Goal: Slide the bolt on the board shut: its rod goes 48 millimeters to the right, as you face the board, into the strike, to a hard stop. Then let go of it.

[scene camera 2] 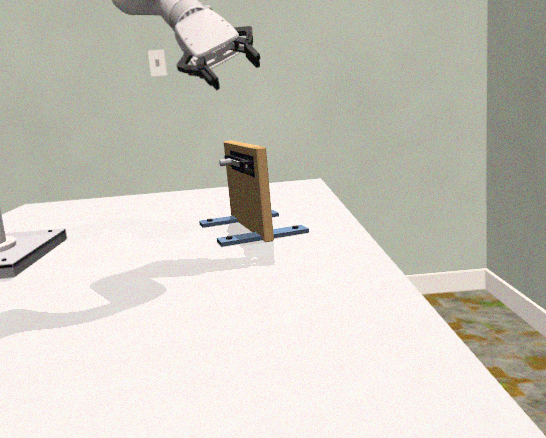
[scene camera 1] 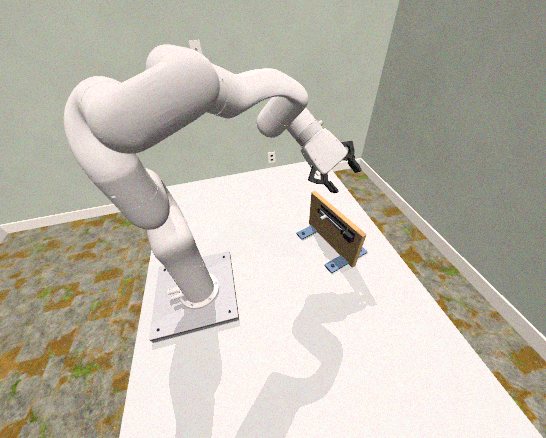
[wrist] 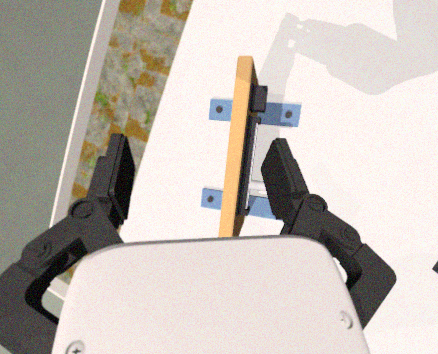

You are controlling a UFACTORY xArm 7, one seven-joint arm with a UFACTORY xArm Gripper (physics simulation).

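Observation:
The wooden board stands upright on the table. A dark bolt plate is on its face, with a pale rod. The bolt's pale handle sticks out near the plate's left end, as one faces the board; in the wrist view it is partly hidden behind a finger. The black strike block is at the right end. My gripper is open and empty, above the board and apart from it. In the wrist view the board's top edge shows between the fingers.
Blue feet stick out in front of and behind the board. The arm's base plate is bolted to the white table. The table's far edge and a wall lie beyond the board.

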